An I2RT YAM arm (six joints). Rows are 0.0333 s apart.
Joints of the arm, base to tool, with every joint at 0 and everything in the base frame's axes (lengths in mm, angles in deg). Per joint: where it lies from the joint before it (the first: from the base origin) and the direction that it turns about. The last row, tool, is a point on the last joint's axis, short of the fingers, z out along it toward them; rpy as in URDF.
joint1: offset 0 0 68 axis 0 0 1
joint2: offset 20 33.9 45.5 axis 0 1 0
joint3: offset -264 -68.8 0 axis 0 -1 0
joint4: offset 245 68.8 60 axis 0 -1 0
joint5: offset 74 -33.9 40.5 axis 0 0 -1
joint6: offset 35.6 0 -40.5 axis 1 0 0
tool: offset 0 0 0 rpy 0 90 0
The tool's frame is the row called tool.
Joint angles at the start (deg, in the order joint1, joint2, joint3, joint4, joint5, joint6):
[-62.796 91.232 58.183 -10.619 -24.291 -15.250]
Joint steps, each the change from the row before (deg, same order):
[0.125 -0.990 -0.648 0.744 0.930 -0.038]
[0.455 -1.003 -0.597 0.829 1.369 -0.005]
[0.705 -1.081 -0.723 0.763 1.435 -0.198]
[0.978 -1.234 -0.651 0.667 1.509 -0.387]
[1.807 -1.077 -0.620 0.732 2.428 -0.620]
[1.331 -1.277 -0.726 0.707 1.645 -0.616]
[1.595 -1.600 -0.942 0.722 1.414 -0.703]
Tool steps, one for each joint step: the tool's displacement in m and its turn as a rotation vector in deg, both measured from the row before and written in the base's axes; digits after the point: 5 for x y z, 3 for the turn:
[-0.00098 0.00236 0.00280 -1.282 0.083 -0.530]
[0.00058 0.00298 0.00316 -1.522 0.242 -0.560]
[0.00147 0.00422 0.00276 -1.560 0.387 -0.261]
[0.00255 0.00525 0.00380 -1.810 0.418 0.047]
[0.00622 0.00705 0.00308 -2.186 1.003 0.270]
[0.00361 0.00664 0.00356 -1.985 0.490 0.378]
[0.00398 0.00868 0.00397 -2.056 0.297 0.847]

